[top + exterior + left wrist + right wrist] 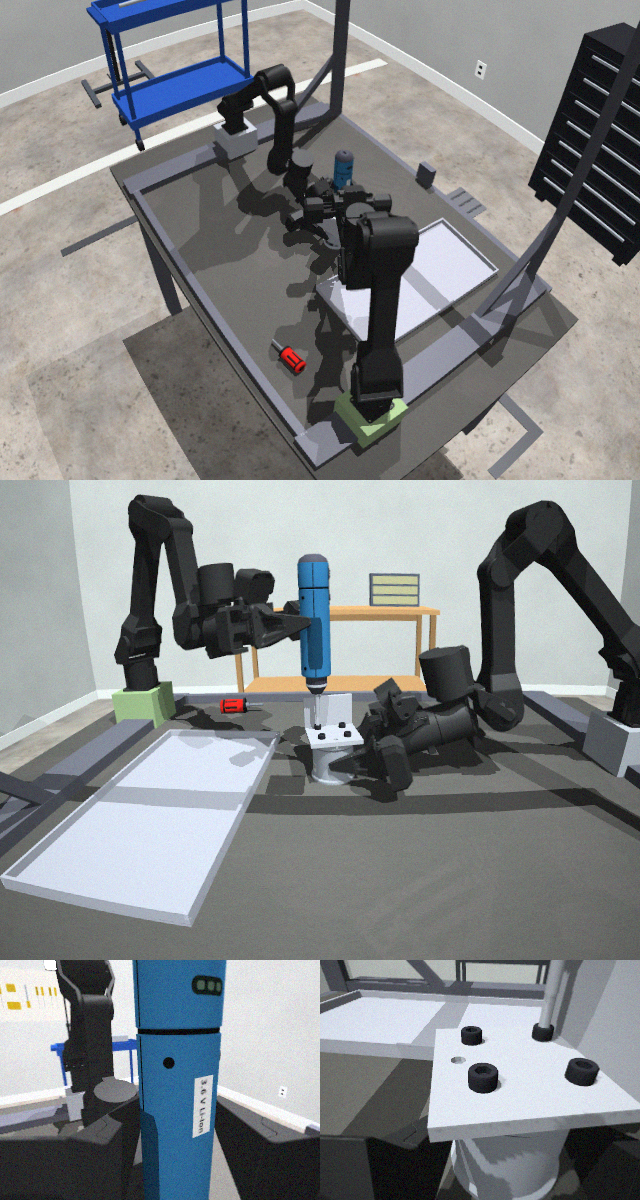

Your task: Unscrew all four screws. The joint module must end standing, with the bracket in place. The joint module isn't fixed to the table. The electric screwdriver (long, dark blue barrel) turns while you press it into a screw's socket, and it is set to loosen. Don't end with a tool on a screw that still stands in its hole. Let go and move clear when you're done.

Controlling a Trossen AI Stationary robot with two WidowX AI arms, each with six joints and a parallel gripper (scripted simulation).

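Right now my right hand is 40 mm below the white bracket, 30 mm to the right of it and 10 mm past it. Round my right hand: white tray (220 mm to the left, 130 mm behind, 30 mm below); screwdriver bit (50 mm to the left, 50 mm above); joint module (30 mm to the left, 10 mm below, 10 mm behind).
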